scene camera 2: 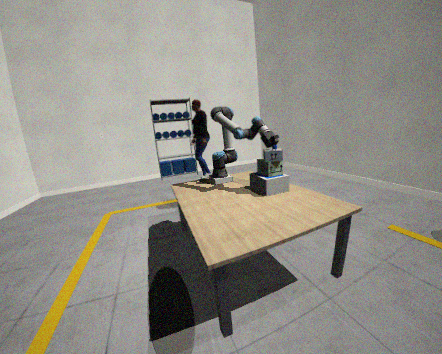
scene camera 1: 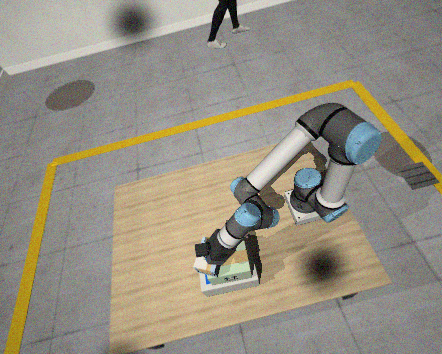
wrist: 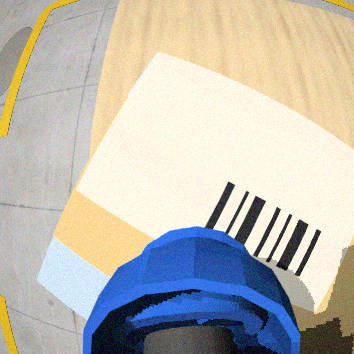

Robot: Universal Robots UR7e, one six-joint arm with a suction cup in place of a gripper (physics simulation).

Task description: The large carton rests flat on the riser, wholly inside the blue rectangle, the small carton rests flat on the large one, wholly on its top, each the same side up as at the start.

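The small carton (scene camera 1: 201, 264) (scene camera 2: 273, 155) (wrist: 175, 130) has a white label with a barcode and tan and pale blue areas. My suction cup (scene camera 2: 274, 146) (wrist: 197, 232) is on its top face, holding it. In scene camera 1 the small carton overlaps the left end of the large carton and reaches past its left side. The large green carton (scene camera 1: 239, 271) (scene camera 2: 269, 169) sits flat on the grey riser (scene camera 1: 232, 288) (scene camera 2: 270, 186). Part of the blue rectangle (scene camera 1: 208, 279) (scene camera 2: 273, 176) shows beside it. I cannot tell whether the cartons touch.
The riser stands on the wooden table (scene camera 1: 150, 225) (scene camera 2: 280, 215). My wrist hides part of the large carton in scene camera 1. A person (scene camera 1: 218, 25) (scene camera 2: 200, 127) is beyond the table, near a shelf rack (scene camera 2: 170, 101). Yellow floor lines run around the table.
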